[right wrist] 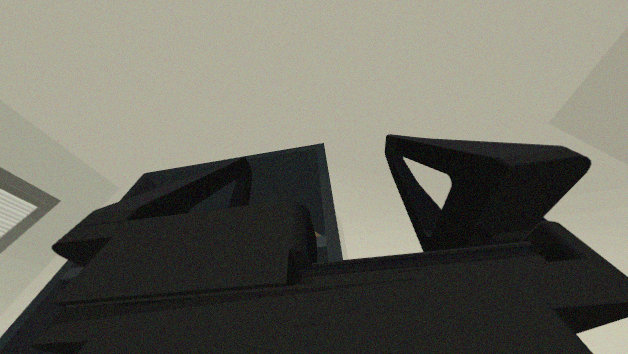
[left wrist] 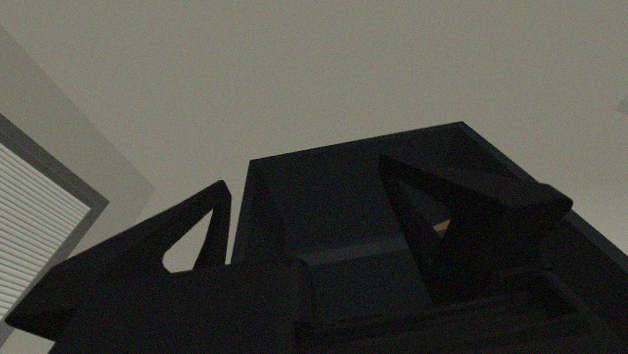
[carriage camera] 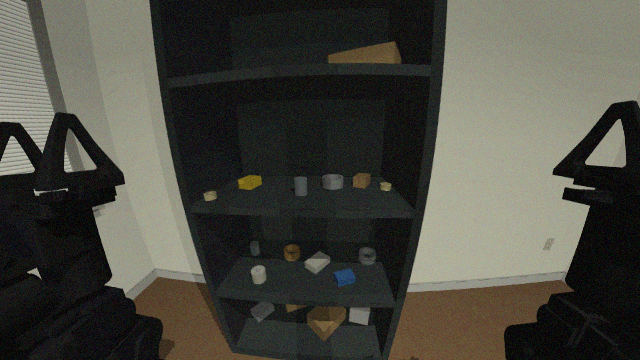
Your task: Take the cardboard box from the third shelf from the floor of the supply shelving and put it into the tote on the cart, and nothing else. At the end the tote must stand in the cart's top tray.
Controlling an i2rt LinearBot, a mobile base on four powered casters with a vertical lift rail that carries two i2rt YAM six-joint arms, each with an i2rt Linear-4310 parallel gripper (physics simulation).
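Places are measured from the left arm's base along level axes (x down, y right, z back), in centimetres.
Pixels of known places: left gripper, fingertip midpoint: point(left wrist: 303, 175) point(carriage camera: 36, 117); right gripper, fingertip midpoint: point(right wrist: 315, 154).
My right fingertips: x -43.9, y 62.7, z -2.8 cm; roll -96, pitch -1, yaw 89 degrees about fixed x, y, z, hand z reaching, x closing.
Note:
Ahead of a thing's pixels: the offset from my right fingertips to its top centre.
The supply shelving point(carriage camera: 431, 125) point(left wrist: 356, 145) point(right wrist: 327, 200) stands ahead. On its third shelf from the floor, a small brown cardboard box @[dz -69.5, dx +25.2, dy -15.1 cm] point(carriage camera: 361, 180) sits toward the back right, between a grey ring @[dz -67.9, dx +25.4, dy -29.3 cm] point(carriage camera: 332, 181) and a small tan roll @[dz -63.9, dx +27.6, dy -5.0 cm] point(carriage camera: 385, 186). My left gripper point(carriage camera: 37, 120) point(left wrist: 303, 175) is open and empty at the left edge of the carriage view, apart from the shelving. My right gripper point(right wrist: 315, 154) is open and empty; one of its fingers shows at the right edge of the carriage view. The tote and cart do not show.
The third shelf also holds a yellow box @[dz -67.3, dx +25.6, dy -70.0 cm] point(carriage camera: 250, 182), a grey cylinder @[dz -57.3, dx +23.2, dy -43.2 cm] point(carriage camera: 300, 186) and another tan roll @[dz -50.7, dx +27.6, dy -81.0 cm] point(carriage camera: 210, 196). A larger brown wedge-shaped thing @[dz -63.3, dx -25.6, dy -16.6 cm] point(carriage camera: 370, 54) lies one shelf higher. The second shelf holds a blue block @[dz -54.6, dx +71.9, dy -23.3 cm] point(carriage camera: 345, 277) and others. A brown box @[dz -62.5, dx +111.6, dy -32.1 cm] point(carriage camera: 326, 321) is at the bottom.

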